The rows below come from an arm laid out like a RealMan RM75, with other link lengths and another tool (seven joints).
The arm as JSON. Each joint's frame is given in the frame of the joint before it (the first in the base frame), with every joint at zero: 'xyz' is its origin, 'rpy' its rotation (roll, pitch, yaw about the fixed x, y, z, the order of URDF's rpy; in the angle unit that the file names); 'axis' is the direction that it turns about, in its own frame. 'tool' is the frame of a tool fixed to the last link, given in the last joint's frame.
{
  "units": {
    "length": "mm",
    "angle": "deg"
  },
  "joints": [
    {
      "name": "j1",
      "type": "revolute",
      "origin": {
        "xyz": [
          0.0,
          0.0,
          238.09
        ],
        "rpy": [
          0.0,
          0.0,
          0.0
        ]
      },
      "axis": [
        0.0,
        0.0,
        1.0
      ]
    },
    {
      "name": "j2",
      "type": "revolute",
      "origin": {
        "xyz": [
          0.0,
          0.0,
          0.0
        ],
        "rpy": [
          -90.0,
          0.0,
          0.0
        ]
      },
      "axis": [
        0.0,
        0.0,
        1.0
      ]
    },
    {
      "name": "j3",
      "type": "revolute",
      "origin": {
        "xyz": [
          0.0,
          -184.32,
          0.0
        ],
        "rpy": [
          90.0,
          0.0,
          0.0
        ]
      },
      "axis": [
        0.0,
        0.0,
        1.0
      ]
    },
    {
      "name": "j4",
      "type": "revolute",
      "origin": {
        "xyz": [
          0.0,
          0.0,
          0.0
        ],
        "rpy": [
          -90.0,
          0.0,
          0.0
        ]
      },
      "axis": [
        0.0,
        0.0,
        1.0
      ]
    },
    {
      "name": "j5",
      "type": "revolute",
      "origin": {
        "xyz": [
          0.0,
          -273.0,
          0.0
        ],
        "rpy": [
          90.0,
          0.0,
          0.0
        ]
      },
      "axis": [
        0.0,
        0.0,
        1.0
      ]
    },
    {
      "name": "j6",
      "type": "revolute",
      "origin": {
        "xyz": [
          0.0,
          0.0,
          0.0
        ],
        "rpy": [
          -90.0,
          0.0,
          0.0
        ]
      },
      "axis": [
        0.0,
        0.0,
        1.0
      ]
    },
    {
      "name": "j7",
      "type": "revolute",
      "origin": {
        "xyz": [
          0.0,
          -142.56,
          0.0
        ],
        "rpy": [
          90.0,
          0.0,
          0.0
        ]
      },
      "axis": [
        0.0,
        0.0,
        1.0
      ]
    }
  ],
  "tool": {
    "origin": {
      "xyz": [
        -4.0,
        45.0,
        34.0
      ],
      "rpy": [
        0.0,
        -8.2,
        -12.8
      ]
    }
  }
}
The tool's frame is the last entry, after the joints.
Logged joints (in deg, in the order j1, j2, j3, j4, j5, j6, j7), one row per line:
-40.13, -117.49, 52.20, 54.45, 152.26, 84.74, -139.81
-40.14, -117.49, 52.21, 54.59, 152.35, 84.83, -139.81
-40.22, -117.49, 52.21, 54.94, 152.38, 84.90, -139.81
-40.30, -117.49, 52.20, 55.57, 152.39, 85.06, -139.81
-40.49, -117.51, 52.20, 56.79, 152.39, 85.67, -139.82
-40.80, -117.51, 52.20, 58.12, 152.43, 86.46, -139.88
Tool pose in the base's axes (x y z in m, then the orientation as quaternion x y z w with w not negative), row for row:
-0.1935, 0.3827, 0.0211, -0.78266, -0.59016, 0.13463, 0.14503
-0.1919, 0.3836, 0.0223, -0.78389, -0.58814, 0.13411, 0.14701
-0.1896, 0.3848, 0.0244, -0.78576, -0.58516, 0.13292, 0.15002
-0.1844, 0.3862, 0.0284, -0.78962, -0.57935, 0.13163, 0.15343
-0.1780, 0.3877, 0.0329, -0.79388, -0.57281, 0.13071, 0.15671
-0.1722, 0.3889, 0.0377, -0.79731, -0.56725, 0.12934, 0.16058
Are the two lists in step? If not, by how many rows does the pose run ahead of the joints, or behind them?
The pose runs 1 row ahead of the joints: the pose in row i belongs to the joints in row i + 1.
